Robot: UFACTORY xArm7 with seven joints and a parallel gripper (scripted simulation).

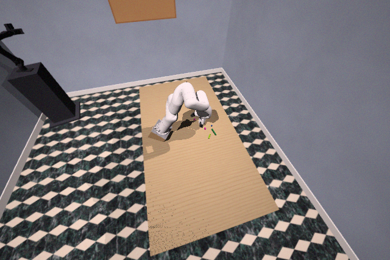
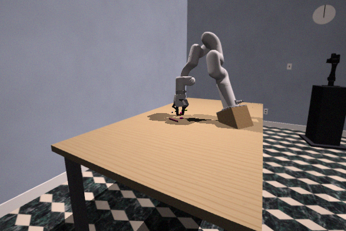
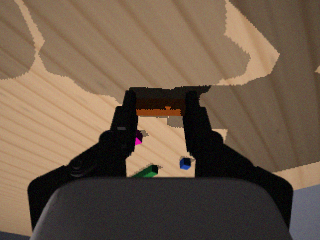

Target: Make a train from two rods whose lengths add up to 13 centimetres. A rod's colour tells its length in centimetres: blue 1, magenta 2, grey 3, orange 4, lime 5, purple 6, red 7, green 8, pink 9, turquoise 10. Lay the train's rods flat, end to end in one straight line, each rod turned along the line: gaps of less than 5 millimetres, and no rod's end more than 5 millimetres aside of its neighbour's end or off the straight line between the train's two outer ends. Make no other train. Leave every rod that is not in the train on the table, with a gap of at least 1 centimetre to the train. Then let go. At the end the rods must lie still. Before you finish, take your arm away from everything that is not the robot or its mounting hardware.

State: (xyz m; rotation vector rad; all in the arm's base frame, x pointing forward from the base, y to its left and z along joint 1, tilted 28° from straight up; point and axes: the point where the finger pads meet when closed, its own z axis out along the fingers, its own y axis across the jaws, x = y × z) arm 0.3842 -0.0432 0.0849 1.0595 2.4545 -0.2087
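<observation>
My gripper is now 2 cm above the orange rod. From my hand the other things lie so: blue rod 8 cm ahead, 5 cm to the right, 2 cm below; then green rod 13 cm to the right, 6 cm ahead, 2 cm below; then lime rod 15 cm to the right, 2 cm below.
</observation>
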